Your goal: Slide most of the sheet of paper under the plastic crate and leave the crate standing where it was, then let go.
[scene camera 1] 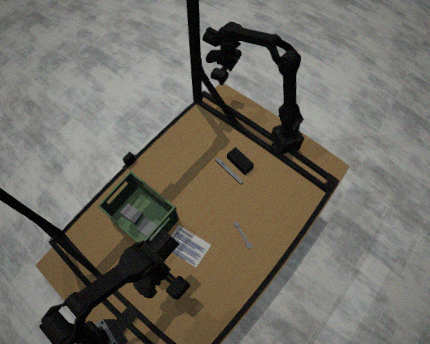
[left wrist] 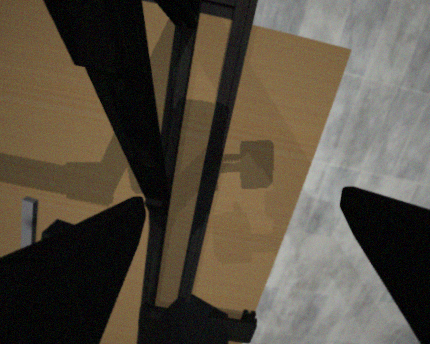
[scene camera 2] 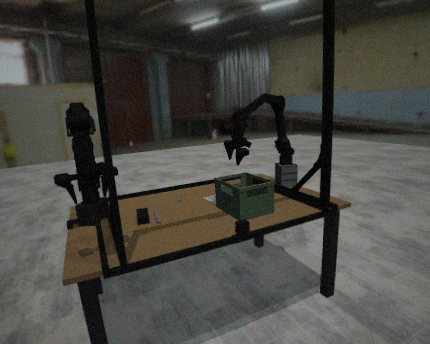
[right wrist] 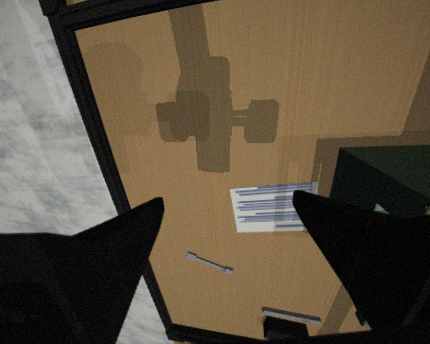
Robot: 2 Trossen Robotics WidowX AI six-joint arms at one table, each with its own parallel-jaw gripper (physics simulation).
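Note:
A white sheet of paper with blue lines [scene camera 1: 197, 251] [scene camera 2: 210, 199] [right wrist: 260, 210] lies flat on the table close beside the green plastic crate [scene camera 1: 161, 204] [scene camera 2: 257, 204] [right wrist: 380, 172]. The crate stands upright with grey blocks inside. Whether any paper edge is under it is hard to tell. My right gripper [scene camera 1: 162, 287] [scene camera 2: 234, 161] [right wrist: 228, 200] is open and empty, above the table near the paper; its one finger hides part of the paper in the right wrist view. My left gripper [scene camera 1: 215, 56] [left wrist: 241, 201] is open and empty, high over the table's far end, away from paper and crate.
A small wrench [scene camera 1: 243, 236] [scene camera 2: 180, 198] [right wrist: 210, 263] lies beyond the paper. A grey bar [scene camera 1: 229, 171] [scene camera 2: 157, 216] [right wrist: 290, 315] lies beside a black block [scene camera 1: 240, 160] [scene camera 2: 143, 216]. A black frame borders the table, with upright posts [scene camera 2: 327, 100] at its corners.

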